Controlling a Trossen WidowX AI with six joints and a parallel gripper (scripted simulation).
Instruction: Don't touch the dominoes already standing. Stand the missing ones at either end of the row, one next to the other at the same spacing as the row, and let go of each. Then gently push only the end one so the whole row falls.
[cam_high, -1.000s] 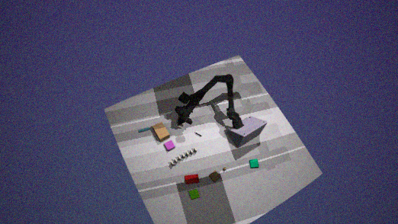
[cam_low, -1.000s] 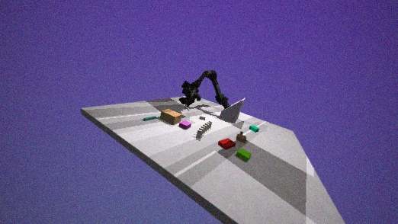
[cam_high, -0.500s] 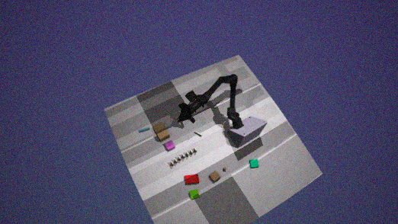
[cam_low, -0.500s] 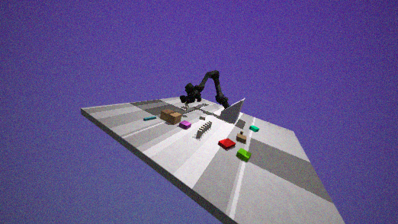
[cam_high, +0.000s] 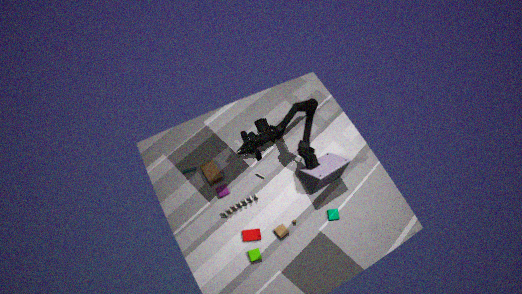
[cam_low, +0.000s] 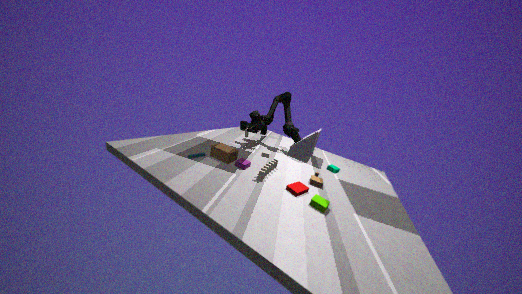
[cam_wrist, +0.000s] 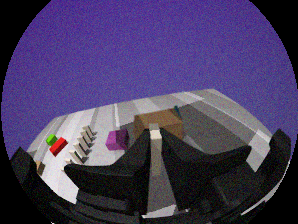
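My gripper tip is now 16 cm short of the brown box, 11 cm above it and 1 cm to the left of it. The rest, counted from my gripper tip: teal bar 27 cm ahead, 14 cm below, 10 cm to the right; then red block 41 cm to the left, 15 cm ahead, 13 cm below; then purple block 16 cm ahead, 13 cm below, 11 cm to the left.
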